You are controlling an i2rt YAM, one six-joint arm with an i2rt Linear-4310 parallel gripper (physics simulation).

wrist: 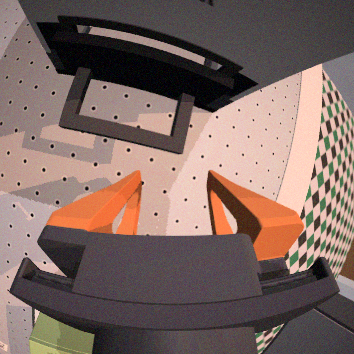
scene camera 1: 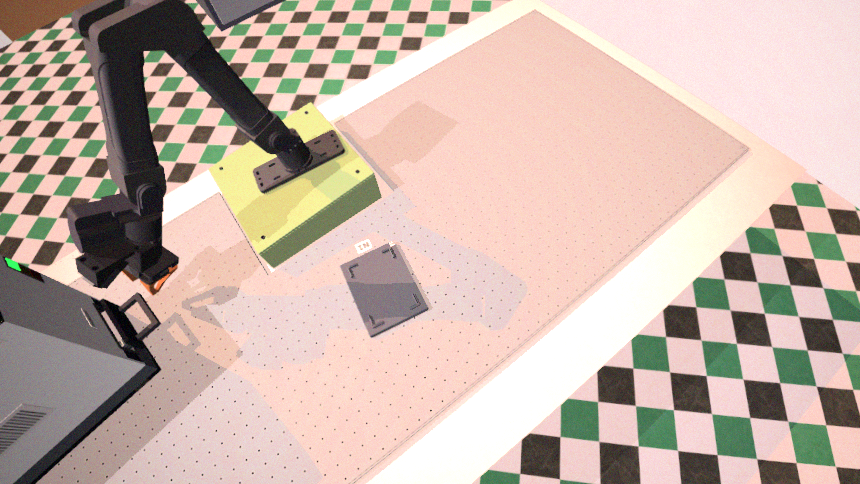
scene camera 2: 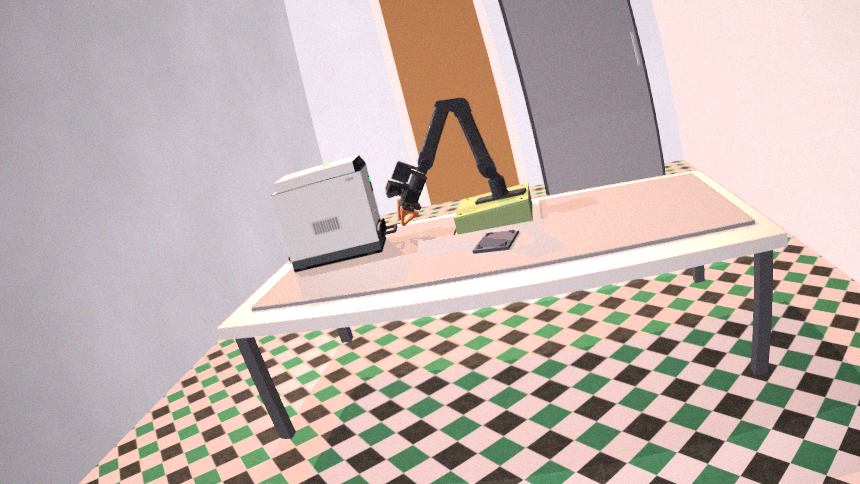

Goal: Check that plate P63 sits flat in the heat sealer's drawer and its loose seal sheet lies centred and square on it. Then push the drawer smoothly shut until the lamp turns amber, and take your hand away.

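Where they show: gripper, between the fingertips: (wrist: 173, 177) (scene camera 1: 145, 286) (scene camera 2: 401, 222); arm's base, origin of its link: (scene camera 1: 299, 162) (scene camera 2: 501, 197).
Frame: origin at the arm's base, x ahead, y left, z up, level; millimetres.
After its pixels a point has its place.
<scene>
The heat sealer (scene camera 1: 48, 325) @(x 248, y -415, z 166 mm) (scene camera 2: 331, 213) @(x 320, y -542, z 116 mm) stands at the table's left end. Its lamp (scene camera 1: 13, 264) @(x 120, y -459, z 179 mm) (scene camera 2: 369, 178) @(x 125, y -457, z 183 mm) is green. The black drawer front (wrist: 135, 65) @(x 184, y -418, z 6 mm) is near the housing; a narrow light strip shows in a slot along it. How far the drawer is out cannot be told. Its loop handle (scene camera 1: 150, 309) @(x 172, y -375, z -17 mm) (scene camera 2: 391, 229) (wrist: 120, 135) @(x 167, y -379, z -11 mm) sticks out over the table. Plate P63 and the seal sheet cannot be made out. My gripper (scene camera 1: 160, 281) @(x 120, y -374, z -12 mm) (scene camera 2: 407, 214) @(x 120, y -374, z -12 mm) (wrist: 173, 177) @(x 120, y -374, z -12 mm) is open and empty, above and in front of the handle, apart from it.
A dark grey tray (scene camera 1: 385, 291) @(x 339, y 45, z -58 mm) (scene camera 2: 496, 240) @(x 336, y 47, z -58 mm) with corner brackets lies on the perforated mat, beside an "IN" label (scene camera 1: 363, 245) @(x 218, y 46, z -70 mm). The arm's base stands on a yellow-green block (scene camera 1: 324, 225) @(x 142, y -9, z -52 mm) (scene camera 2: 494, 214) @(x 141, y 1, z -25 mm) behind that tray. The table's back edge shows right of the fingers in the wrist view.
</scene>
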